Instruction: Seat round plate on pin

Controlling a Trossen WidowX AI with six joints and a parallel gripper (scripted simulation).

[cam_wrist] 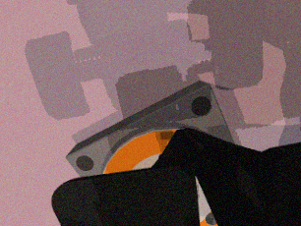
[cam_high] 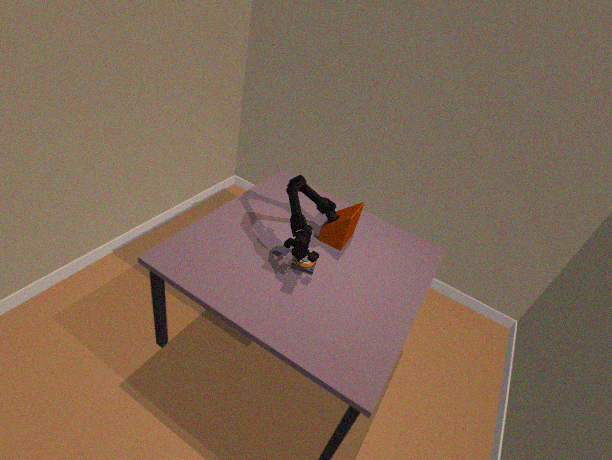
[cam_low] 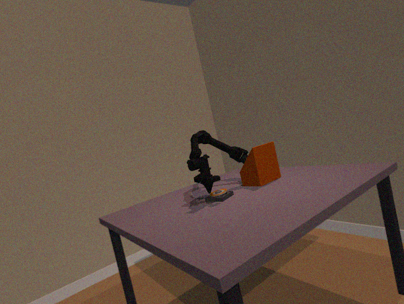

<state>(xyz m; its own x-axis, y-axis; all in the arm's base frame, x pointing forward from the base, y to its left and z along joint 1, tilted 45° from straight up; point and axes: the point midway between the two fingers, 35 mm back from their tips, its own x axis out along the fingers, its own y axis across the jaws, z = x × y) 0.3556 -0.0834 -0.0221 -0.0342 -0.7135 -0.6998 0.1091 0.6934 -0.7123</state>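
My gripper tip is now 30 mm past the round plate, 20 mm to the right of it and 10 mm above it. Also, from my gripper tip: square grey base 50 mm behind, 20 mm to the left, 20 mm below.
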